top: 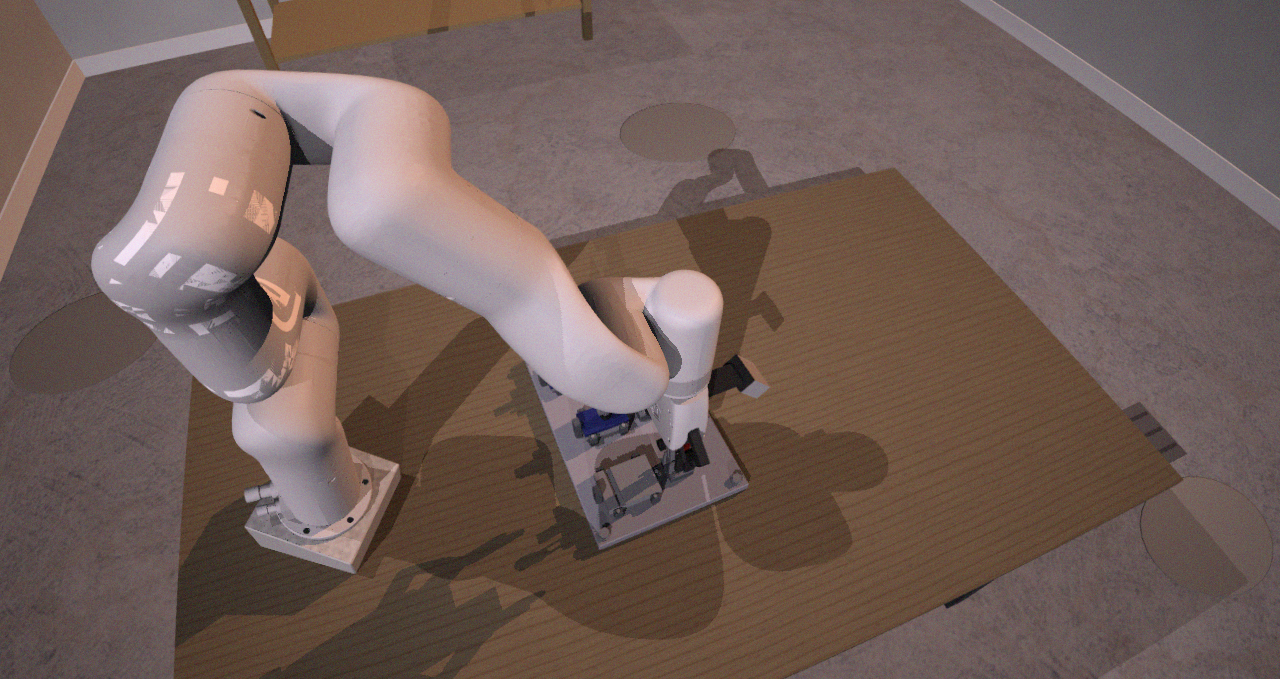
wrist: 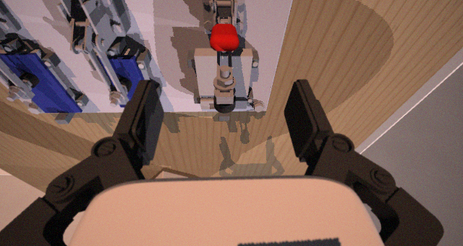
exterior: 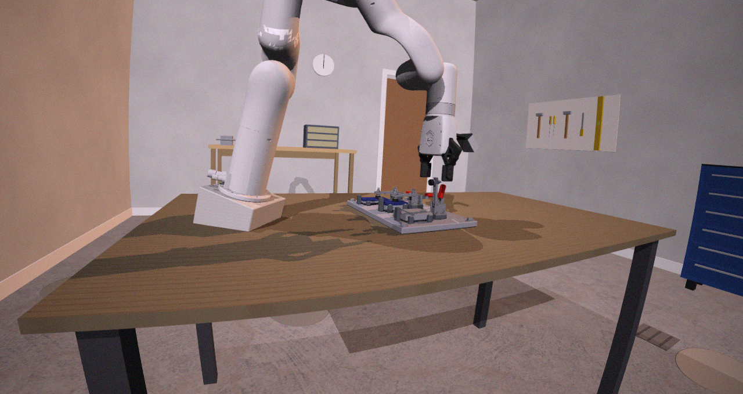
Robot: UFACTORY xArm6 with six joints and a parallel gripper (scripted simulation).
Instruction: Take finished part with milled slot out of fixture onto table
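Right now the grey finished part is 100 mm below my hand and 70 mm behind it. Round my hand: blue blank 220 mm to the left, 100 mm below, 70 mm behind; then grey fixture plate 120 mm below, 110 mm to the left, 20 mm behind.
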